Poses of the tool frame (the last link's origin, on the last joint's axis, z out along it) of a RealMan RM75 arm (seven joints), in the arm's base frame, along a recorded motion.
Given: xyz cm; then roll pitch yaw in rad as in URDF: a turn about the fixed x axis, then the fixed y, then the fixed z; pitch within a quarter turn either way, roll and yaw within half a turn.
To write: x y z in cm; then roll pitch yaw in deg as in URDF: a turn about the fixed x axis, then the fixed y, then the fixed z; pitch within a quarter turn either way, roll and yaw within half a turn. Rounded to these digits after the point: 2 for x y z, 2 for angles.
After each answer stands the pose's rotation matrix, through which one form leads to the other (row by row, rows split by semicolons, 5 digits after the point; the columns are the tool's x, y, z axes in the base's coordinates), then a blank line. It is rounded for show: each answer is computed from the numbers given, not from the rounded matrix.
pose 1, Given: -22.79 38.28 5.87 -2.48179 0.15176 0.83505
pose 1, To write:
-22.79 38.28 5.87 -142.20 8.70 47.84
0.66343 0.52354 -0.53457; 0.73281 -0.59897 0.32283; -0.15118 -0.60592 -0.78103

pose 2, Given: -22.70 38.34 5.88 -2.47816 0.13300 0.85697
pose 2, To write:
-22.70 38.34 5.88 -141.99 7.62 49.10
0.64895 0.54206 -0.53388; 0.74919 -0.57758 0.32423; -0.13261 -0.61039 -0.78092

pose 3, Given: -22.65 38.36 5.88 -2.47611 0.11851 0.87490
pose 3, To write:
-22.65 38.36 5.88 -141.87 6.79 50.13
0.63658 0.55691 -0.53349; 0.76210 -0.56031 0.32445; -0.11823 -0.61311 -0.78110

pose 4, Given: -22.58 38.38 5.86 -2.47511 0.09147 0.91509
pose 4, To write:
-22.58 38.38 5.86 -141.81 5.24 52.43
0.60717 0.58857 -0.53379; 0.78930 -0.52400 0.32004; -0.09134 -0.61564 -0.78272

